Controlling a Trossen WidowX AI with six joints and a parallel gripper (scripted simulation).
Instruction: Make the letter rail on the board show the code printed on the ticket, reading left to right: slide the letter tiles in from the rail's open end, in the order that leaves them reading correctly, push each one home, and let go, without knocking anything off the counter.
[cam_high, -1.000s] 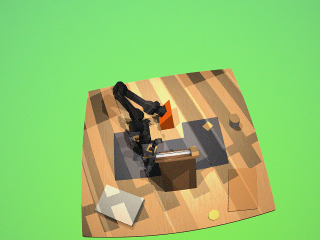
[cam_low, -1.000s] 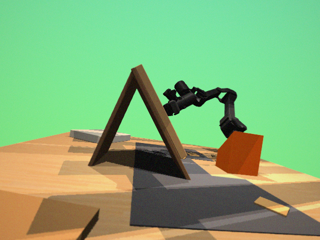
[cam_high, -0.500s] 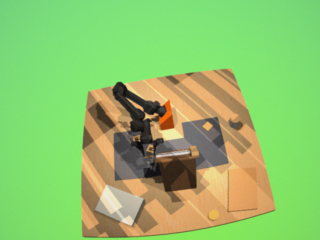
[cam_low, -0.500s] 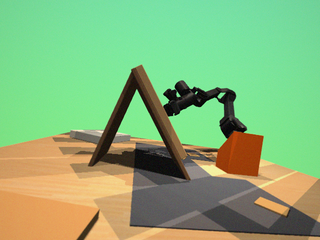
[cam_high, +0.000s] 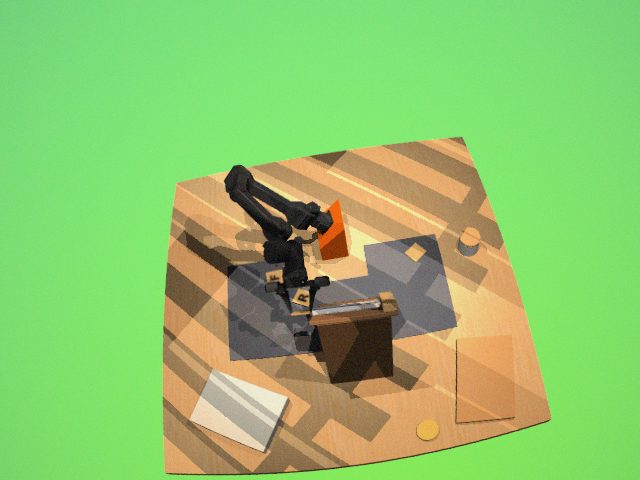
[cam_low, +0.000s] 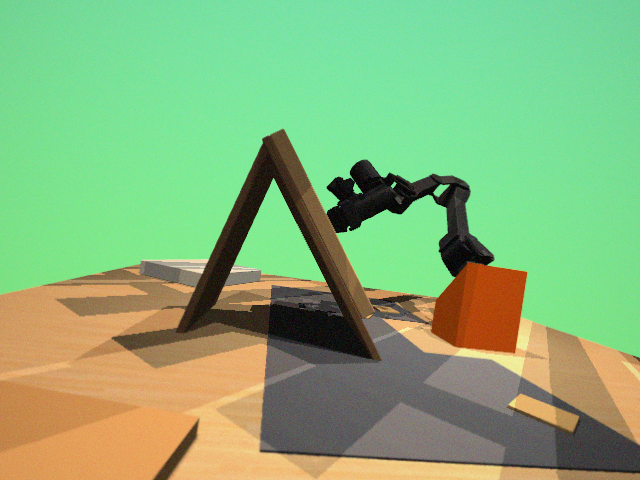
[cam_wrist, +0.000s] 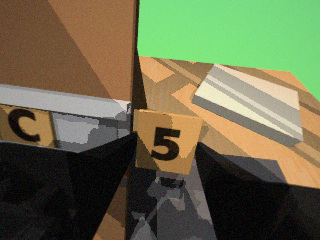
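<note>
The white ticket is 16 cm to the left of my gripper tip, 8 cm below it and 2 cm behind it. From my gripper tip the other things lie so: dark mat 17 cm below, 15 cm behind, 13 cm to the left; flat tan slab 51 cm to the left, 35 cm ahead, 16 cm below.
</note>
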